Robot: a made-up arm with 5 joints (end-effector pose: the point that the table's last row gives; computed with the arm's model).
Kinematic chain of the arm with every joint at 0, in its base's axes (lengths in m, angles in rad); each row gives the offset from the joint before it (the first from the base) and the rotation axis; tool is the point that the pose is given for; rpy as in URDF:
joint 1: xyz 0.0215 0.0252 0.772 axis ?
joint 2: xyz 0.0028 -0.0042 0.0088 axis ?
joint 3: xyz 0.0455 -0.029 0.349 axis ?
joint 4: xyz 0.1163 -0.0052 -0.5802 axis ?
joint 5: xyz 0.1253 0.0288 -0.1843 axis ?
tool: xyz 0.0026 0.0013 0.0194 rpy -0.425 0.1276 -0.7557
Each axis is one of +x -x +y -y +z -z.
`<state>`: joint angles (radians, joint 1 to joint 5).
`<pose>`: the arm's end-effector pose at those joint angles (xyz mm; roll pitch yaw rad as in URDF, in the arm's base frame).
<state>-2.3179 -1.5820 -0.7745 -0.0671 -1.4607</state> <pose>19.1 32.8 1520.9 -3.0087 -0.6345 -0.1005</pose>
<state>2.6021 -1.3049 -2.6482 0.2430 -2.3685</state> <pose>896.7 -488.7 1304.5 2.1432 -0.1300 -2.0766</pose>
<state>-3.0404 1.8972 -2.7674 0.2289 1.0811</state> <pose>-1012.6 -68.5 284.9 0.2153 0.2609 1.5341</pose>
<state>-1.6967 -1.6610 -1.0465 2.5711 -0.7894</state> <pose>22.6 88.5 1223.8 -0.4296 -0.0087 -1.6633</pose>
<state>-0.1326 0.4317 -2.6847 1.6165 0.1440</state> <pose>781.8 -85.0 1478.3 0.0787 -0.2675 -1.0690</pose>
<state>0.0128 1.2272 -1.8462 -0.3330 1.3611</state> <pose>1007.7 26.0 458.4 0.5028 0.5160 -1.7842</pose>
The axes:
joint 1: +z
joint 2: +y
joint 3: +y
joint 4: +y
joint 5: -z

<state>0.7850 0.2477 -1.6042 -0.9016 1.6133</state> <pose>575.8 561.7 1300.6 2.0598 0.4873 -0.1153</pose>
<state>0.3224 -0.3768 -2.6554 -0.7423 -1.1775</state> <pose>-293.1 -87.0 1770.5 2.4447 0.4474 2.9968</pose>
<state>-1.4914 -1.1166 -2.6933 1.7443 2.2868</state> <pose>-42.9 677.8 1546.1 2.5682 0.9411 -1.6588</pose>
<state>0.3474 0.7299 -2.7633 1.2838 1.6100</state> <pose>911.1 334.3 1339.0 0.1980 0.6133 -1.7793</pose>
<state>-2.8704 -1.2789 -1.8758 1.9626 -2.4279</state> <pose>254.0 99.0 1556.3 -1.6294 0.1408 -1.3816</pose>
